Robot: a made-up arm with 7 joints. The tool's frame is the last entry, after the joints.
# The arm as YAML. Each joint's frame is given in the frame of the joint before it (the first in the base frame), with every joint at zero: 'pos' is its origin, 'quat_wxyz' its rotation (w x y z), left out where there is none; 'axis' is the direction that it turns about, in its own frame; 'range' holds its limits. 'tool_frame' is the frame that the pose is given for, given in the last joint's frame.
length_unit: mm
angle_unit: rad
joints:
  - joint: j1
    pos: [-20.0, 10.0, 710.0]
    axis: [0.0, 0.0, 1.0]
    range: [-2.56, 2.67]
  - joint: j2
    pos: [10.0, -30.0, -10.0]
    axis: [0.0, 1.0, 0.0]
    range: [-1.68, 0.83]
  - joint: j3
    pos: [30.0, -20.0, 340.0]
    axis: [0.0, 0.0, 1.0]
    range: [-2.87, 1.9]
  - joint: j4
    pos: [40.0, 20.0, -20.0]
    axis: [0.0, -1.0, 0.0]
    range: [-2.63, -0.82]
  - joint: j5
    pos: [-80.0, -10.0, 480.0]
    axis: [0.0, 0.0, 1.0]
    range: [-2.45, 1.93]
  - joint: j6
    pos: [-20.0, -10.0, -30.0]
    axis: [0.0, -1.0, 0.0]
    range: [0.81, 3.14]
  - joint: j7
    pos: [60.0, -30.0, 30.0]
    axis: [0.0, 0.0, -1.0]
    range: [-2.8, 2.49]
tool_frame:
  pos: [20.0, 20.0, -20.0]
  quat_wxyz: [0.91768, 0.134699, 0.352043, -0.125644]
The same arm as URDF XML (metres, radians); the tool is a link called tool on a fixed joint. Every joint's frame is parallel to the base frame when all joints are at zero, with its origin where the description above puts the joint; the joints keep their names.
<robot name="arm">
  <joint name="tool_joint" type="fixed">
    <parent link="link7"/>
    <child link="tool"/>
    <origin xyz="0.0200 0.0200 -0.0200" rpy="0.2182 0.7477 -0.1862"/>
  </joint>
  <joint name="j7" type="revolute">
    <parent link="link6"/>
    <child link="link7"/>
    <origin xyz="0.0600 -0.0300 0.0300"/>
    <axis xyz="0 0 -1"/>
    <limit lower="-2.8000" upper="2.4900"/>
  </joint>
  <joint name="j6" type="revolute">
    <parent link="link5"/>
    <child link="link6"/>
    <origin xyz="-0.0200 -0.0100 -0.0300"/>
    <axis xyz="0 -1 0"/>
    <limit lower="0.8100" upper="3.1400"/>
  </joint>
  <joint name="j5" type="revolute">
    <parent link="link4"/>
    <child link="link5"/>
    <origin xyz="-0.0800 -0.0100 0.4800"/>
    <axis xyz="0 0 1"/>
    <limit lower="-2.4500" upper="1.9300"/>
  </joint>
  <joint name="j4" type="revolute">
    <parent link="link3"/>
    <child link="link4"/>
    <origin xyz="0.0400 0.0200 -0.0200"/>
    <axis xyz="0 -1 0"/>
    <limit lower="-2.6300" upper="-0.8200"/>
  </joint>
  <joint name="j3" type="revolute">
    <parent link="link2"/>
    <child link="link3"/>
    <origin xyz="0.0300 -0.0200 0.3400"/>
    <axis xyz="0 0 1"/>
    <limit lower="-2.8700" upper="1.9000"/>
  </joint>
  <joint name="j2" type="revolute">
    <parent link="link1"/>
    <child link="link2"/>
    <origin xyz="0.0100 -0.0300 -0.0100"/>
    <axis xyz="0 1 0"/>
    <limit lower="-1.6800" upper="0.8300"/>
  </joint>
  <joint name="j1" type="revolute">
    <parent link="base"/>
    <child link="link1"/>
    <origin xyz="-0.0200 0.0100 0.7100"/>
    <axis xyz="0 0 1"/>
    <limit lower="-2.5600" upper="2.6700"/>
  </joint>
  <link name="base"/>
  <link name="link1"/>
  <link name="link2"/>
  <link name="link3"/>
  <link name="link4"/>
  <link name="link5"/>
  <link name="link6"/>
  <link name="link7"/>
  <link name="tool"/>
</robot>

